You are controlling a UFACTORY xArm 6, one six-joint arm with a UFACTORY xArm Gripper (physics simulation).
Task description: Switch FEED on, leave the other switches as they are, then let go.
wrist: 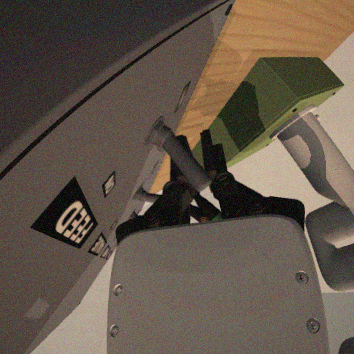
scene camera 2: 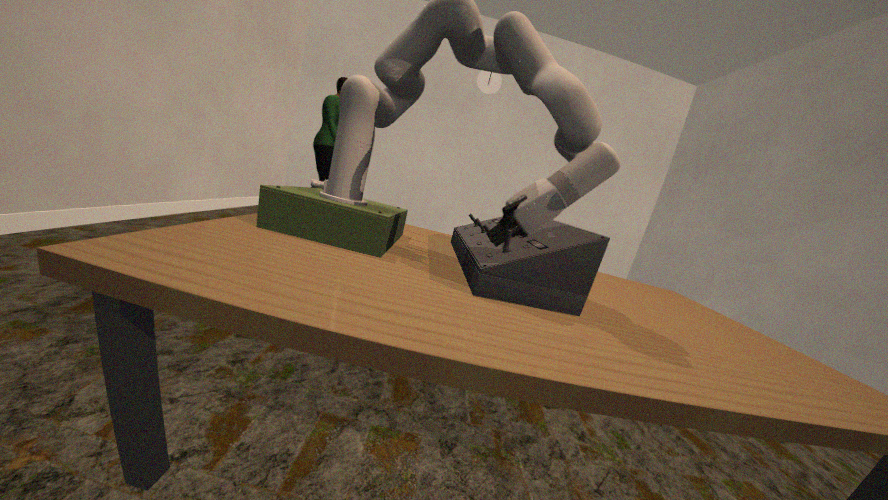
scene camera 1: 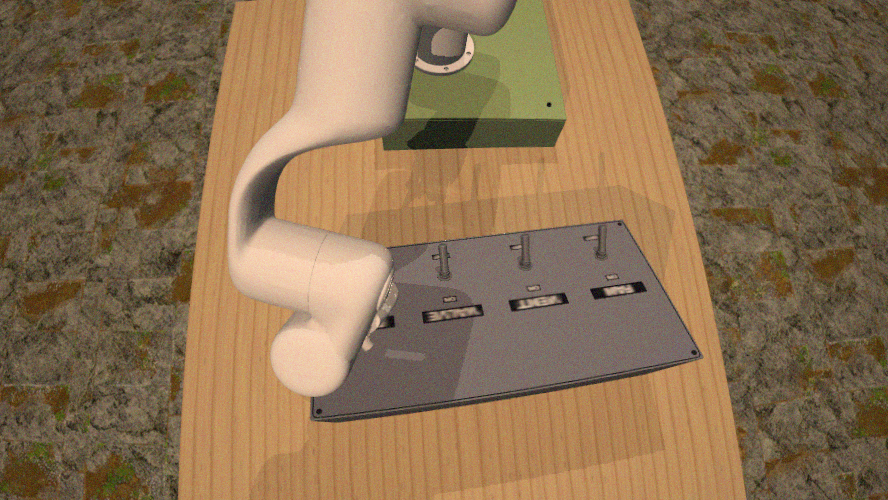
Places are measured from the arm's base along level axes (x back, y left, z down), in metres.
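Where they show: gripper, between the fingertips: (wrist: 196, 144) (scene camera 2: 490, 240); arm's base, origin of its link: (wrist: 290, 120) (scene camera 2: 343, 200) (scene camera 1: 438, 49).
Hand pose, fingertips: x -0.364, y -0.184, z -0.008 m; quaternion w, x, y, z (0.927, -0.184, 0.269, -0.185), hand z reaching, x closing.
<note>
Things, the pixels of their top centre, and the offset from my fingertips. Level surfaces: height alone.
- FEED lever, centre of its top: (wrist: 203, 188) (scene camera 2: 510, 230) dx -0.028, dy -0.024, dz -0.035 m
- FEED label, centre of its top: (wrist: 81, 233) (scene camera 2: 537, 242) dx -0.098, dy -0.031, dz -0.023 m
- VALVE lever, centre of its top: (scene camera 1: 444, 255) dx -0.028, dy +0.097, dz -0.024 m
- VENT lever, centre of its top: (scene camera 1: 528, 245) dx -0.040, dy +0.216, dz -0.024 m
- FAN lever, centre of its top: (scene camera 1: 606, 235) dx -0.051, dy +0.335, dz -0.024 m
- wooden table, height of its surface: dz +0.107 m
The dark grey switch panel (scene camera 1: 528, 347) (scene camera 2: 546, 273) (wrist: 60, 135) stands on the table. My gripper (scene camera 2: 504, 231) (wrist: 196, 144) is shut on the FEED lever (wrist: 182, 160), which passes between its black fingers. In scene camera 2 this lever (scene camera 2: 508, 240) stands roughly upright, less tilted towards my base than a farther lever. The FEED label (wrist: 75, 220) is beside its base; in scene camera 1 the arm hides lever and fingers. The VALVE lever (scene camera 1: 443, 260), VENT lever (scene camera 1: 525, 251) and FAN lever (scene camera 1: 601, 242) lean towards my base, away from their ON marks.
A green box (scene camera 1: 484, 133) (scene camera 2: 323, 220) (wrist: 250, 105) carries my arm's base behind the panel. The wooden table (scene camera 1: 248, 447) (scene camera 2: 372, 310) extends around both. The VALVE lever is the nearest neighbour of FEED. A person in green (scene camera 2: 327, 124) stands beyond the table.
</note>
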